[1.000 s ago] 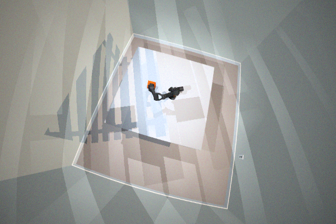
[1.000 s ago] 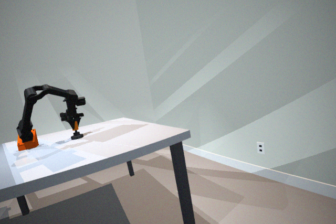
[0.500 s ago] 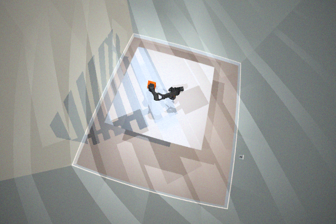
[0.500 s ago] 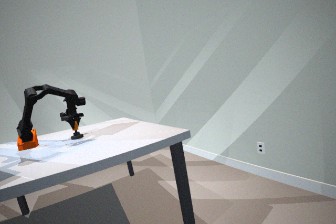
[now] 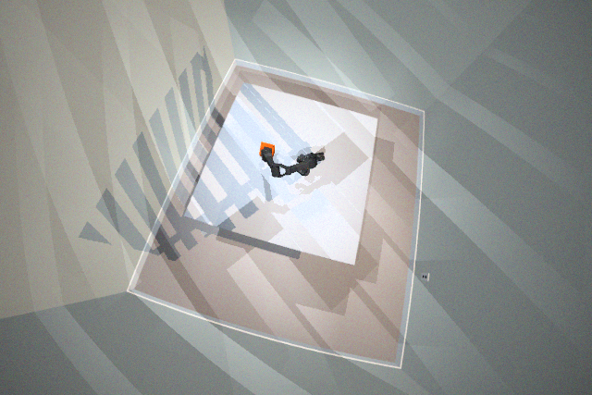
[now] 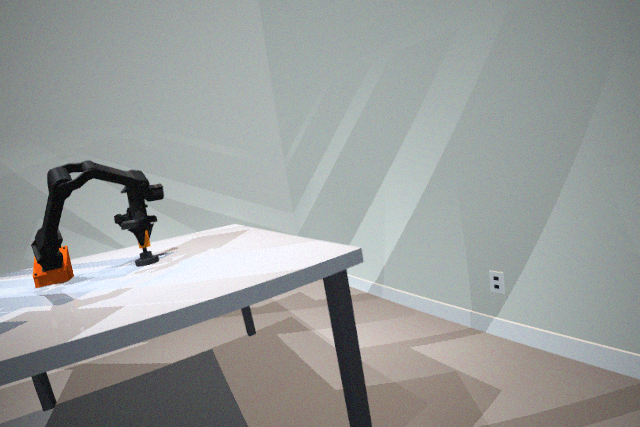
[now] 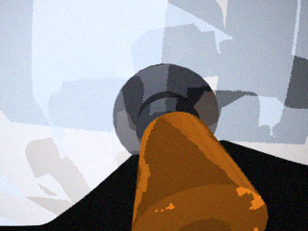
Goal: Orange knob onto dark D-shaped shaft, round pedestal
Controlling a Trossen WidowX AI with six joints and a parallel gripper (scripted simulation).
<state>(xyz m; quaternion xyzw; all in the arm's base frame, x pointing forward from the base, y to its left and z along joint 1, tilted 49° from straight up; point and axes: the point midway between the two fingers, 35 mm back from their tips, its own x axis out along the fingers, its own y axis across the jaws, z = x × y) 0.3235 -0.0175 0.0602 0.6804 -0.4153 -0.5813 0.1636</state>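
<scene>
Right now my gripper tip is 20 mm below the orange knob. Also, from my gripper tip: dark round pedestal 40 mm below.
</scene>
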